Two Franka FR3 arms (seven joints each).
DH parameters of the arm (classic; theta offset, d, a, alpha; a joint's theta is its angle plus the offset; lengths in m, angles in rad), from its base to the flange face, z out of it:
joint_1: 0 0.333 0 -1.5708
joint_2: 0 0 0 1.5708
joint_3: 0 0.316 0.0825 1.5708
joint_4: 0 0 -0.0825 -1.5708
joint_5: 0 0.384 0 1.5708
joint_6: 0 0 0.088 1.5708
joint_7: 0 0.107 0 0
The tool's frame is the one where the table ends.
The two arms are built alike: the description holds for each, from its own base.
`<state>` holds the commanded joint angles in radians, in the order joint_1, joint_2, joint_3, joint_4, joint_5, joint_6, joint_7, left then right.
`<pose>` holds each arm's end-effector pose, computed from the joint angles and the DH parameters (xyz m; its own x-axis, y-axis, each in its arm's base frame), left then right.
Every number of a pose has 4 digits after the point.
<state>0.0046 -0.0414 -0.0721 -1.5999 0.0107 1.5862 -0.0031 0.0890 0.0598 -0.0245 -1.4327 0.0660 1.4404 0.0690</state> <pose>0.5421 -0.0364 0.6348 0.9975 -0.0645 0.0276 -0.0642 -0.9978 -0.0136 0.5582 0.0443 0.6446 0.9984 0.0041 -0.0561 0.0007 -0.9982 -0.0606</pose>
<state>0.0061 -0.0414 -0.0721 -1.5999 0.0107 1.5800 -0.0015 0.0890 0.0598 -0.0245 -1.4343 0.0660 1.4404 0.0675</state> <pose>0.5415 -0.0355 0.6342 0.9977 -0.0645 0.0214 -0.0643 -0.9978 -0.0137 0.5582 0.0443 0.6439 0.9983 0.0056 -0.0576 0.0021 -0.9982 -0.0606</pose>
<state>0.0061 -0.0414 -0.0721 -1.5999 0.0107 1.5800 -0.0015 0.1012 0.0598 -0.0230 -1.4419 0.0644 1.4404 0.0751</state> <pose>0.5415 -0.0355 0.6342 0.9977 -0.0645 0.0214 -0.0643 -0.9978 -0.0137 0.5575 0.0517 0.6404 0.9978 0.0114 -0.0655 0.0076 -0.9983 -0.0581</pose>
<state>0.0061 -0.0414 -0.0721 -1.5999 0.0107 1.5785 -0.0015 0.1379 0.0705 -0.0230 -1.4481 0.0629 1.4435 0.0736</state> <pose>0.5413 -0.0355 0.6341 0.9977 -0.0645 0.0199 -0.0643 -0.9978 -0.0137 0.5588 0.0724 0.6318 0.9957 0.0490 -0.0791 0.0447 -0.9975 -0.0555</pose>
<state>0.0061 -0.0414 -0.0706 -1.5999 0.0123 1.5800 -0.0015 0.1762 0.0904 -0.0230 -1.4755 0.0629 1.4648 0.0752</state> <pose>0.5415 -0.0345 0.6342 0.9978 -0.0631 0.0214 -0.0627 -0.9979 -0.0152 0.5631 0.0949 0.6095 0.9909 0.0837 -0.1050 0.0785 -0.9955 -0.0531</pose>
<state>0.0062 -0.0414 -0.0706 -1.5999 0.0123 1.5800 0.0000 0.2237 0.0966 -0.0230 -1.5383 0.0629 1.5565 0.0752</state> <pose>0.5415 -0.0345 0.6342 0.9977 -0.0645 0.0214 -0.0641 -0.9978 -0.0152 0.5673 0.1230 0.5840 0.9887 0.1255 -0.0826 0.1212 -0.9911 -0.0545</pose>
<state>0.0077 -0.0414 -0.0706 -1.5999 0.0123 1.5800 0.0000 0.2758 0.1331 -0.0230 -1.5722 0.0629 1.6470 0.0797</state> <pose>0.5416 -0.0336 0.6342 0.9978 -0.0630 0.0214 -0.0626 -0.9979 -0.0152 0.5762 0.1562 0.5538 0.9839 0.1672 -0.0629 0.1639 -0.9850 -0.0544</pose>
